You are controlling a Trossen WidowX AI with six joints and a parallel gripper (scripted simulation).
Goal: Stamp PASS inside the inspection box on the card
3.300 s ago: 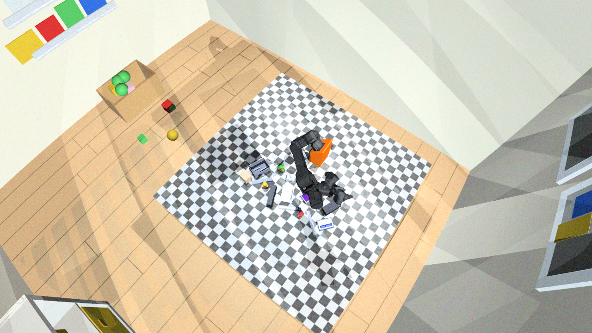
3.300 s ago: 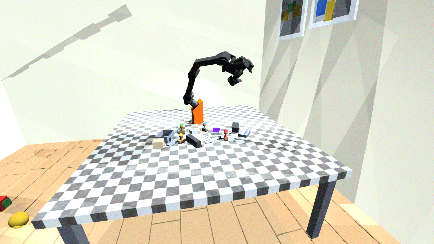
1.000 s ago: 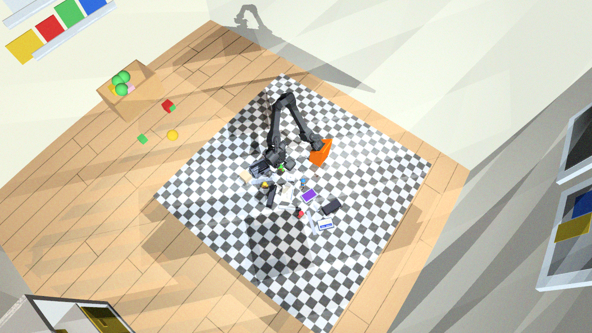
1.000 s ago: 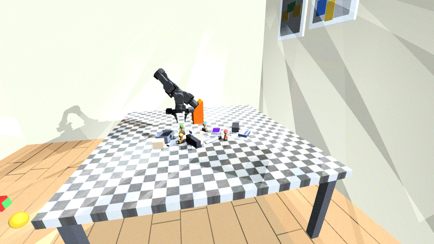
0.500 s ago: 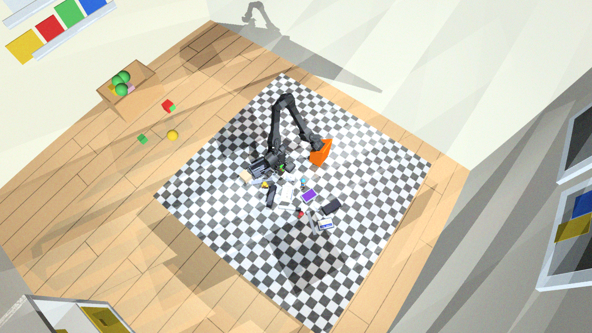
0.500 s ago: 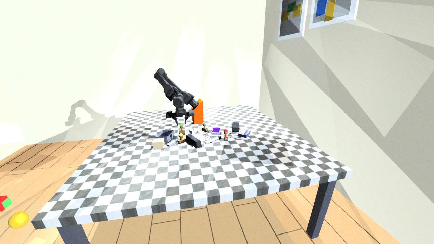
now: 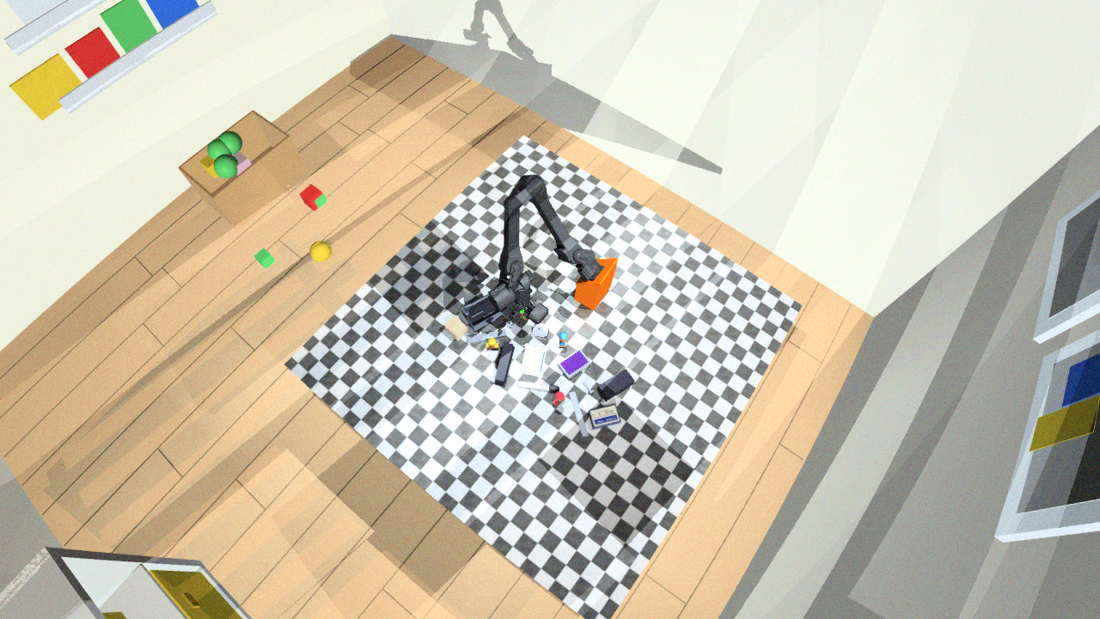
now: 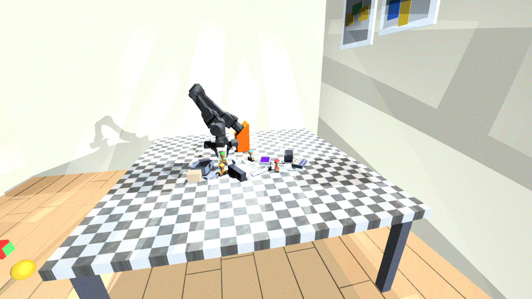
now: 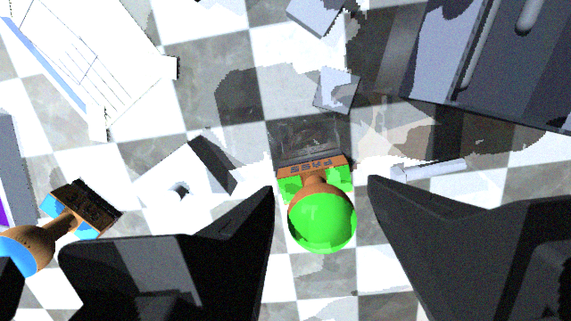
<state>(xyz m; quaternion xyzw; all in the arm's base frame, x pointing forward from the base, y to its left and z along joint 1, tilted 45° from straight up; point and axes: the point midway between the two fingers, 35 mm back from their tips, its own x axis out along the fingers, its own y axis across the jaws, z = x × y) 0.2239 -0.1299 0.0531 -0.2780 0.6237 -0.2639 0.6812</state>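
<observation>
Now: the green-knobbed stamp 20 mm below my gripper tip. The rest, counted from my gripper tip: grey tray: 70 mm ahead, 110 mm to the right, 30 mm below; then blue-knobbed stamp: 10 mm behind, 170 mm to the left, 20 mm below; then yellow-knobbed stamp: 150 mm ahead, 10 mm to the right, 20 mm below.
</observation>
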